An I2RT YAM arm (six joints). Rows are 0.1 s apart.
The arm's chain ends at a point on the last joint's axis. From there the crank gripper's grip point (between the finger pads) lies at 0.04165 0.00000 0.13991 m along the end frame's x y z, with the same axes.
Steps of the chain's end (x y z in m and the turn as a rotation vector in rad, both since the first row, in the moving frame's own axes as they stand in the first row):
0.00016, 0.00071, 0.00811, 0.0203, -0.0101, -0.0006
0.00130, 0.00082, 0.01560, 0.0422, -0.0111, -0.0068
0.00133, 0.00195, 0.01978, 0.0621, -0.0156, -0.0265
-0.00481, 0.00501, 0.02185, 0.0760, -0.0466, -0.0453
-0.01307, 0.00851, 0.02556, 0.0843, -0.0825, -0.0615
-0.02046, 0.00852, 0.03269, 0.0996, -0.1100, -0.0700
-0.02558, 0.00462, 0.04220, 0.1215, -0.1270, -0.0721
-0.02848, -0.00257, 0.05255, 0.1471, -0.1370, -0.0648
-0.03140, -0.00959, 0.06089, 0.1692, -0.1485, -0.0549
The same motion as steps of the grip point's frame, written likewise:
-0.00126, -0.00216, 0.00849, 0.0203, -0.0101, -0.0006
-0.00028, -0.00537, 0.01592, 0.0422, -0.0111, -0.0068
-0.00099, -0.00783, 0.02011, 0.0621, -0.0156, -0.0265
-0.01165, -0.00742, 0.02316, 0.0760, -0.0466, -0.0453
-0.02516, -0.00559, 0.02791, 0.0843, -0.0825, -0.0615
-0.03662, -0.00795, 0.03557, 0.0996, -0.1100, -0.0700
-0.04430, -0.01494, 0.04512, 0.1215, -0.1270, -0.0721
-0.04865, -0.02548, 0.05520, 0.1471, -0.1370, -0.0648
-0.05316, -0.03527, 0.06330, 0.1692, -0.1485, -0.0549

